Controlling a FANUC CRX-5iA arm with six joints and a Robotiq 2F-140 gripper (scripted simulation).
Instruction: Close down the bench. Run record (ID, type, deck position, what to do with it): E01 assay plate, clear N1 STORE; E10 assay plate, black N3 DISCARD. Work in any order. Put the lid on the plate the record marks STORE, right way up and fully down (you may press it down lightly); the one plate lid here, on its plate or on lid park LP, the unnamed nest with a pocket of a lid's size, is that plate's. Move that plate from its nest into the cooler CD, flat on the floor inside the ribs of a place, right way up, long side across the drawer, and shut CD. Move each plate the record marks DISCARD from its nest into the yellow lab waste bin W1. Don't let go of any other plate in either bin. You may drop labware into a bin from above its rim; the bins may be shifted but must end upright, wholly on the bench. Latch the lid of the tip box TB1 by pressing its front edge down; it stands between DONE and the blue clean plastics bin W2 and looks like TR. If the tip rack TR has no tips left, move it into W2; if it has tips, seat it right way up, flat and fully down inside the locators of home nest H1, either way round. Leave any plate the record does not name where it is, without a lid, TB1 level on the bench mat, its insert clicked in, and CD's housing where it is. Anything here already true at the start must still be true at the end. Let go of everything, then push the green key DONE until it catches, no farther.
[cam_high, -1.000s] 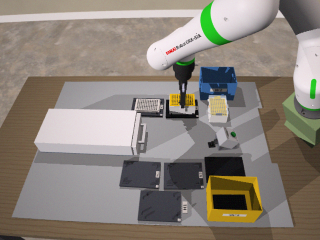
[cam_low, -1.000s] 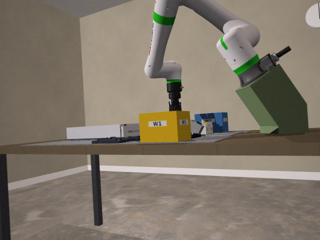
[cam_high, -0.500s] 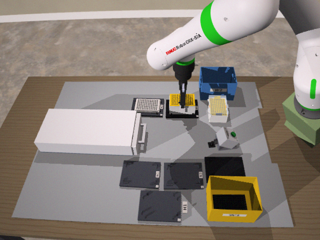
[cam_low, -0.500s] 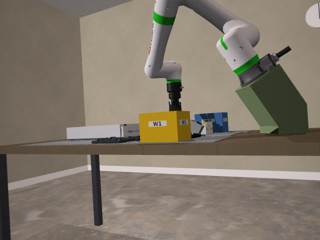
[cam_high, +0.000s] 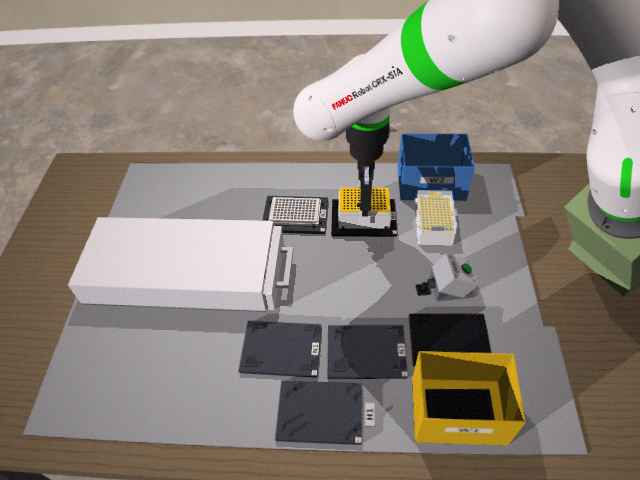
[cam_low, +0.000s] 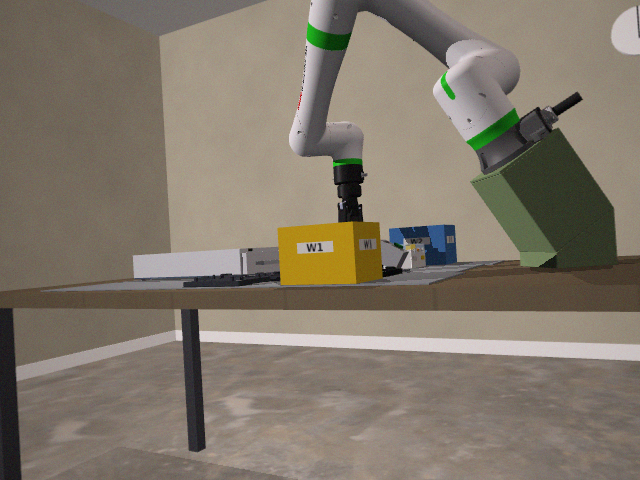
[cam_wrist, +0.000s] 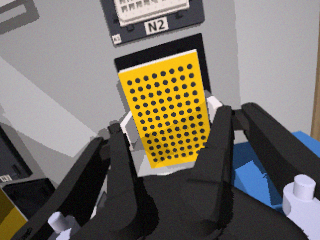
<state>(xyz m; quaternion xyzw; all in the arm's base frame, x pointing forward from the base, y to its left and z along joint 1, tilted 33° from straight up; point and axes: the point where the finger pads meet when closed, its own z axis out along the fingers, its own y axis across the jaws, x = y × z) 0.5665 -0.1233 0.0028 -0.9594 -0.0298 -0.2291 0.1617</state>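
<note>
Right now my hand is 50 mm above the black nest N4. Also, from my hand: pale plate: 180 mm ahead, 40 mm below, 20 mm to the left; tip rack TR: 10 mm to the right, 10 mm below, 10 mm behind; tip box TB1: 180 mm behind, 20 mm below.
</note>
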